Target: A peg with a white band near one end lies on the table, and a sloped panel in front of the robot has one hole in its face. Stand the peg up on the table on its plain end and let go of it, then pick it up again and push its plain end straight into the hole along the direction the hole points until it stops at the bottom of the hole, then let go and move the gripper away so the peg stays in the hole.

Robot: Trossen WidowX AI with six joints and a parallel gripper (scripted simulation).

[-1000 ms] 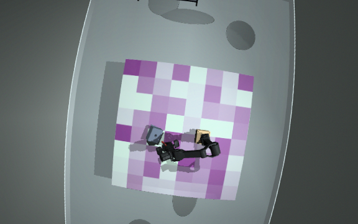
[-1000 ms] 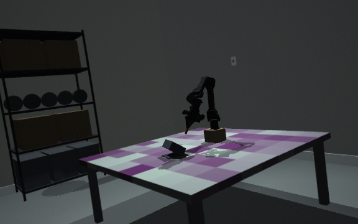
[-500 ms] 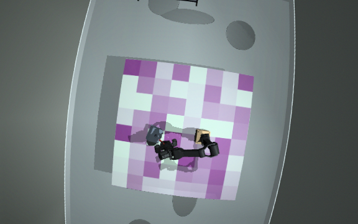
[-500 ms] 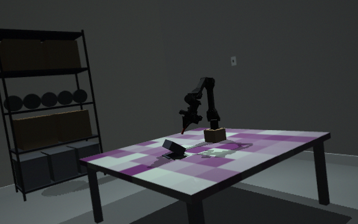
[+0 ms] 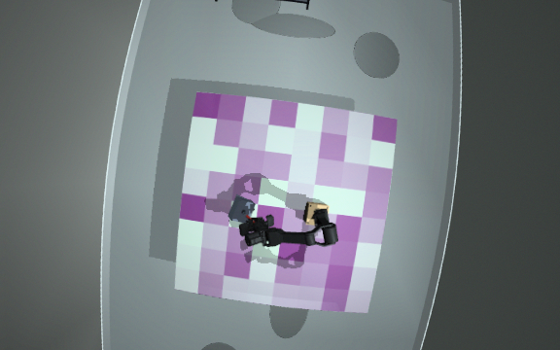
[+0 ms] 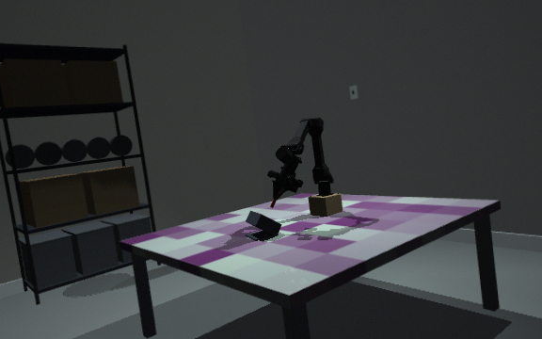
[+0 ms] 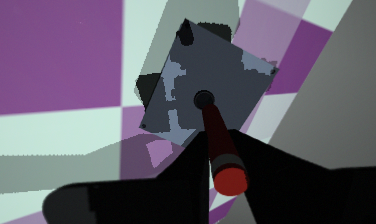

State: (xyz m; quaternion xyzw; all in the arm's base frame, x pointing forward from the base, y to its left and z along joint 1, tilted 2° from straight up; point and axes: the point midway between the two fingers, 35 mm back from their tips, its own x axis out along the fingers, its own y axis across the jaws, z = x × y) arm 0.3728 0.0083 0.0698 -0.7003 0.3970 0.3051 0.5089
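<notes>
Right now my gripper tip is 100 mm above the grey sloped panel, 60 mm short of it and 30 mm to the left of it. From my gripper tip the other things lie so: red peg 10 mm to the left, 10 mm behind, 10 mm above.
</notes>
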